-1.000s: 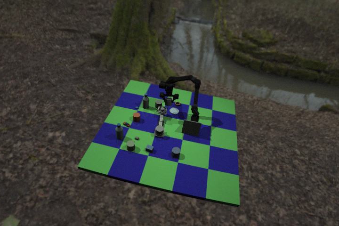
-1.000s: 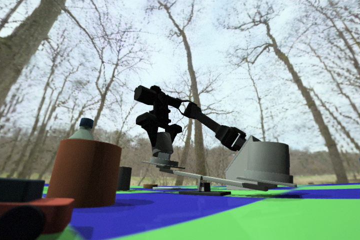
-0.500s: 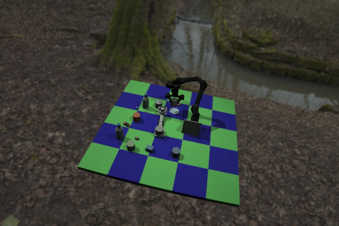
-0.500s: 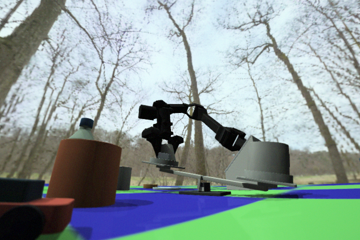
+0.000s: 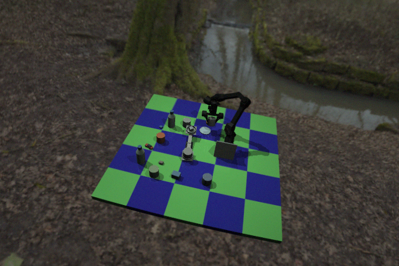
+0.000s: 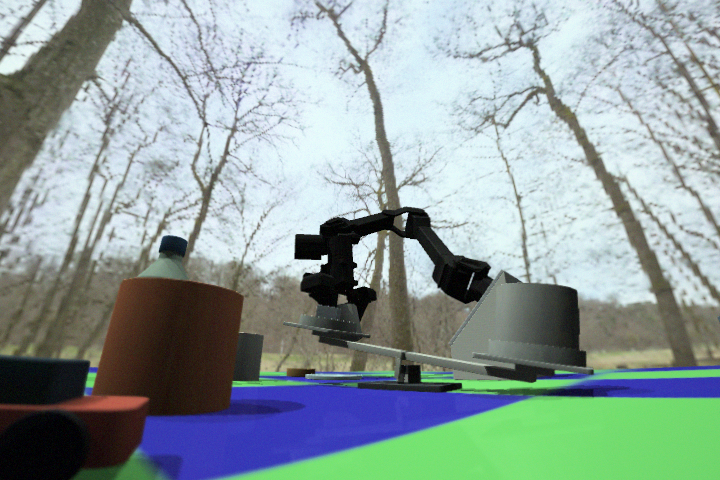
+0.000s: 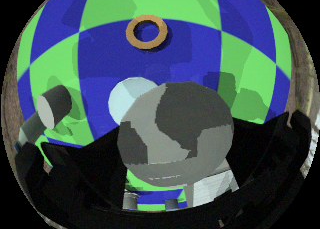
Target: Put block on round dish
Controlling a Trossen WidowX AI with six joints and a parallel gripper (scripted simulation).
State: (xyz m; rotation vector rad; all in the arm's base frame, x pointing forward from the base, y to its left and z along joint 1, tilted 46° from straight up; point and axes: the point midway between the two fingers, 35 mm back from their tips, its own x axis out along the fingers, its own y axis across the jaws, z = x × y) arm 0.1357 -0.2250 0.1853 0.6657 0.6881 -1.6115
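Now: gripper tip 17 cm short of the grey block and 11 cm to the right of it. Round my gripper tip: orange cylinder: 40 cm ahead, 20 cm to the left, 5 cm below; blue-grey cylinder: 2 cm ahead, 57 cm to the left, 5 cm below; pale round dish: 5 cm ahead, 2 cm to the left, 9 cm below.
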